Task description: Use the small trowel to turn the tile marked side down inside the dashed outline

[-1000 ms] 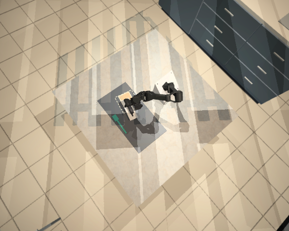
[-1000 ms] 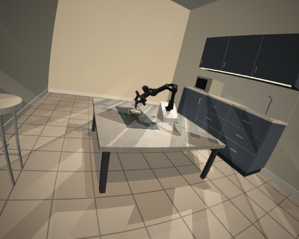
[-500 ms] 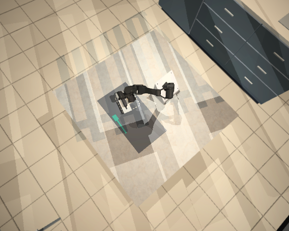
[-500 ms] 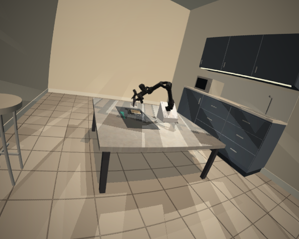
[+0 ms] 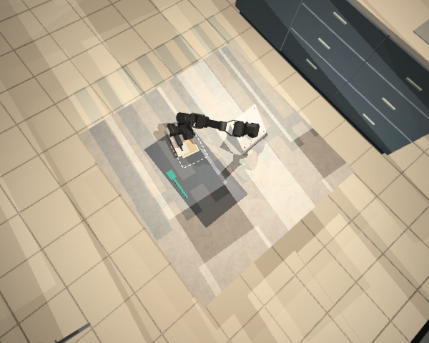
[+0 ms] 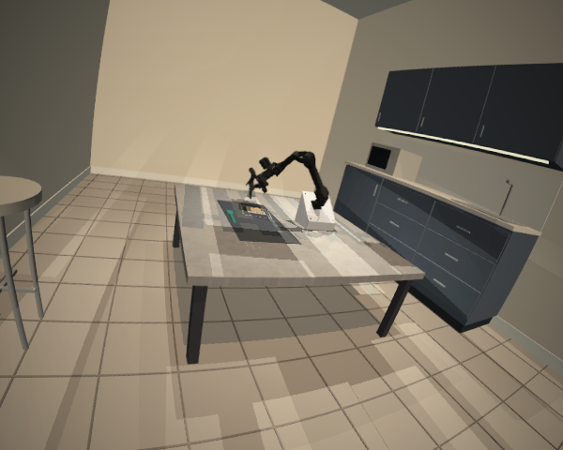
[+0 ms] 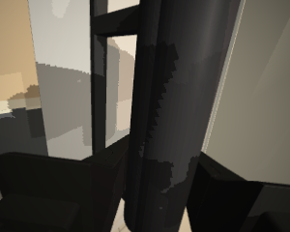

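Right now the teal flat tool is 17 cm ahead of my gripper tip, 19 cm to the left of it and 13 cm below it. Also, from my gripper tip: trowel (2 cm behind, 1 cm to the left, 1 cm below); then tile (6 cm behind, 8 cm to the left, 13 cm below); then grey mat (3 cm ahead, 23 cm to the left, 15 cm below).
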